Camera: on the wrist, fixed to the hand. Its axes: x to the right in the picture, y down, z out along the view.
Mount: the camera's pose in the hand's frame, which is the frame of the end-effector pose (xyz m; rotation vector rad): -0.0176 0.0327 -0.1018 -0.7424 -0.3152 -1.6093
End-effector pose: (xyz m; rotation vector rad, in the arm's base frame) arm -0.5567 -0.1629 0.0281 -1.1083 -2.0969 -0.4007
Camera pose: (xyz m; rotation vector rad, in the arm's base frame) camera -0.4777 -0.2114 0.0841 -0.4774 2.3337 1.6000
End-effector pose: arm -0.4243 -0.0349 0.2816 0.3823 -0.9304 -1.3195
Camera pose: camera -0.3253 -0.0362 0.2376 0.3026 -0.1287 -3.1102
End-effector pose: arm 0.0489 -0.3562 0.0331 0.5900 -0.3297 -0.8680
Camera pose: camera 0.1090 -0.2903 -0.0285 -0.1268 0.3045 -2.4892
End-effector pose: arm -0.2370 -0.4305 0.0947 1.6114 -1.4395 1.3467
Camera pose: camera -0.2964 -0.3404 0.1043 1.6514 -0.2623 -0.3370
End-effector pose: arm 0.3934 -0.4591 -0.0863 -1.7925 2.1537 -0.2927
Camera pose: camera 0.3284 -0.4405 -0.0016 2.9618 -0.1208 -0.4603
